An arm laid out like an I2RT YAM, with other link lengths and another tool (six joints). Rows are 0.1 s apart.
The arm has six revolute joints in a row. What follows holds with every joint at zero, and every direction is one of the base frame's.
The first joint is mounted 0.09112 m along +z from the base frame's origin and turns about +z.
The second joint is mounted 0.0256 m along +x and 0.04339 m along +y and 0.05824 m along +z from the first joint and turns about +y.
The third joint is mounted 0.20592 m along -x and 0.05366 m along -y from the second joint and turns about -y.
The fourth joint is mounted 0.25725 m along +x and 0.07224 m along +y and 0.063 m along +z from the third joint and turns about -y.
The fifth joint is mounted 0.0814 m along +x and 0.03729 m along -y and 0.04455 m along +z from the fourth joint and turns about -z.
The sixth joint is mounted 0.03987 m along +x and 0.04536 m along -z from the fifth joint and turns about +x.
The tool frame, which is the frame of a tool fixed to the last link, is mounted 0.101 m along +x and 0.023 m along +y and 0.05 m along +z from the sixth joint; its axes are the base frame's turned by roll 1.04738, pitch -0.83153 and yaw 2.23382 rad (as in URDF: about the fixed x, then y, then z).
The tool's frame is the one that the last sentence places.
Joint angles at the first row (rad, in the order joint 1, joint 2, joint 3, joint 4, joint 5, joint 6):
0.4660, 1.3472, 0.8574, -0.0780, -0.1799, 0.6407
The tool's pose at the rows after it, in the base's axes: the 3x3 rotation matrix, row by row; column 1 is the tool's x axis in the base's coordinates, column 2 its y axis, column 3 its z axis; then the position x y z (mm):
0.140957, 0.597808, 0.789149; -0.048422, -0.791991, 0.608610; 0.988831, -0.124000, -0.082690; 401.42, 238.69, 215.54
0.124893, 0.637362, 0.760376; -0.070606, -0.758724, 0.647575; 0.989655, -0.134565, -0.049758; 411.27, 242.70, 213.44
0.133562, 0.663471, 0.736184; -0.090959, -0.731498, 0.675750; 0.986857, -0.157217, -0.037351; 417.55, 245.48, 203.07
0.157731, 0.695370, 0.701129; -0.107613, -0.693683, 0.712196; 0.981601, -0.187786, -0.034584; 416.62, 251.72, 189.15
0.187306, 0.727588, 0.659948; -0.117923, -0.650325, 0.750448; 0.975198, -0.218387, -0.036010; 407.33, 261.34, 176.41
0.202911, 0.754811, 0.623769; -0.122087, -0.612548, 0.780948; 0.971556, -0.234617, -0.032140; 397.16, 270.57, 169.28
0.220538, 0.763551, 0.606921; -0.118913, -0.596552, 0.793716; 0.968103, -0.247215, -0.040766; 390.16, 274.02, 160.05
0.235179, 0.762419, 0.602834; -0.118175, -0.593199, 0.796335; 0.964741, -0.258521, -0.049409; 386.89, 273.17, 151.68
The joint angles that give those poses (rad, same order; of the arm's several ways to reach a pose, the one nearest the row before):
0.4313, 1.4078, 0.8898, -0.0063, -0.2482, 0.6243
0.4072, 1.4719, 0.9131, 0.0582, -0.3199, 0.6044
0.3904, 1.5322, 0.9207, 0.1143, -0.3786, 0.6014
0.3862, 1.5806, 0.9135, 0.1612, -0.4400, 0.6018
0.3988, 1.6031, 0.8886, 0.1959, -0.4908, 0.6056
0.4160, 1.6111, 0.8657, 0.2226, -0.5247, 0.6052
0.4252, 1.6173, 0.8421, 0.2390, -0.5385, 0.6060
0.4248, 1.6241, 0.8219, 0.2546, -0.5457, 0.6094

